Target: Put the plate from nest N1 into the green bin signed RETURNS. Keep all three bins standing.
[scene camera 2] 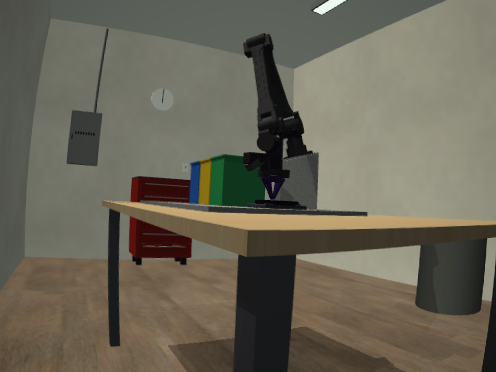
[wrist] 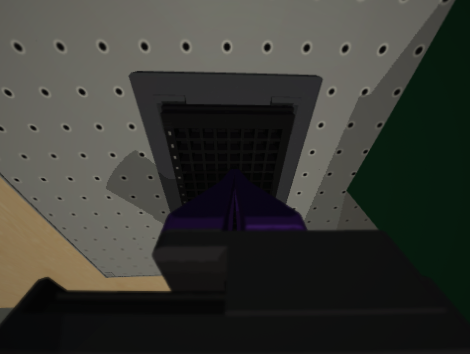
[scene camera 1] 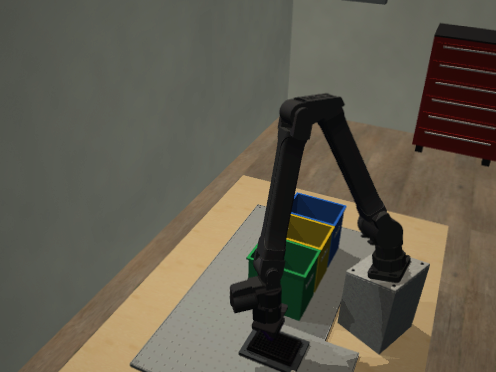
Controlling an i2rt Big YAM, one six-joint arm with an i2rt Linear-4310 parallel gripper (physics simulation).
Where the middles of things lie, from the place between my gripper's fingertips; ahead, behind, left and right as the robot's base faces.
Right now my hand is 20 mm past the black plate (wrist: 205,141) and 10 mm above it. Round my hand: dark grey nest (wrist: 219,88): 20 mm below, 20 mm behind; then green bin (scene camera 1: 298,280): 180 mm to the right, 60 mm ahead, 60 mm above; then yellow bin (scene camera 1: 301,230): 310 mm to the right, 70 mm ahead, 60 mm above.
